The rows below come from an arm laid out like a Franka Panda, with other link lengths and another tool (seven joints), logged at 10 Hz.
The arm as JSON. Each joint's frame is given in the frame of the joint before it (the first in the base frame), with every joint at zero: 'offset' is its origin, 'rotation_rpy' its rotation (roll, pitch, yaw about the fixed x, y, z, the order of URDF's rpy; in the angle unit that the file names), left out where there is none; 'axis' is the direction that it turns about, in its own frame. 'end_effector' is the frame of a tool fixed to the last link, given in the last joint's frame.
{
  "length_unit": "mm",
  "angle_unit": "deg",
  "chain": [
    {
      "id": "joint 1",
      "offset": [
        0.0,
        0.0,
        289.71
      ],
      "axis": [
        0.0,
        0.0,
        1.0
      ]
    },
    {
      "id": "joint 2",
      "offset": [
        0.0,
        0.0,
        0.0
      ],
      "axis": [
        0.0,
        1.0,
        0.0
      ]
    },
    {
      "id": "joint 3",
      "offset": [
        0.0,
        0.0,
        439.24
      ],
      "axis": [
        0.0,
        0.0,
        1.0
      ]
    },
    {
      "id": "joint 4",
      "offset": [
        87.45,
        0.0,
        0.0
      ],
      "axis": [
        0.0,
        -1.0,
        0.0
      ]
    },
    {
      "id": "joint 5",
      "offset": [
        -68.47,
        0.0,
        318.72
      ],
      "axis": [
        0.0,
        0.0,
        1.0
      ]
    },
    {
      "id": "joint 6",
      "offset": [
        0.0,
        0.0,
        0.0
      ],
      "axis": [
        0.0,
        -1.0,
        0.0
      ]
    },
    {
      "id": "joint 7",
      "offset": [
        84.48,
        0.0,
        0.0
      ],
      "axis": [
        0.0,
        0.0,
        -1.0
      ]
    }
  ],
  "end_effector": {
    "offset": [
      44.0,
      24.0,
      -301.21
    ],
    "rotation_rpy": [
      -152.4,
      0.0,
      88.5
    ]
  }
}
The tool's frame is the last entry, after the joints.
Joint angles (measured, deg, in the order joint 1, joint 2, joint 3, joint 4, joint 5, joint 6, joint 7), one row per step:
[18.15 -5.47 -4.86 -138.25 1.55 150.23 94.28]
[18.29 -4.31 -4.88 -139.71 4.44 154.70 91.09]
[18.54 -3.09 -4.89 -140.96 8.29 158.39 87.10]
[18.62 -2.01 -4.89 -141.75 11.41 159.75 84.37]
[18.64 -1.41 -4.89 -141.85 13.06 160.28 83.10]
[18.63 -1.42 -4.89 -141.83 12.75 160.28 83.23]
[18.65 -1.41 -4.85 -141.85 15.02 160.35 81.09]
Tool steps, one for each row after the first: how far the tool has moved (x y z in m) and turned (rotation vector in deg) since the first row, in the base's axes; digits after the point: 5 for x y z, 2 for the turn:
[0.00913 0.00556 -0.00787 1.23 -1.69 0.95]
[0.01585 0.01024 -0.01691 2.41 -2.83 1.83]
[0.01560 0.01118 -0.02903 3.15 -2.29 1.93]
[0.01691 0.01165 -0.03384 3.59 -2.10 1.79]
[0.01717 0.01154 -0.03349 3.45 -2.15 1.90]
[0.01736 0.01298 -0.03385 4.17 -2.20 2.18]

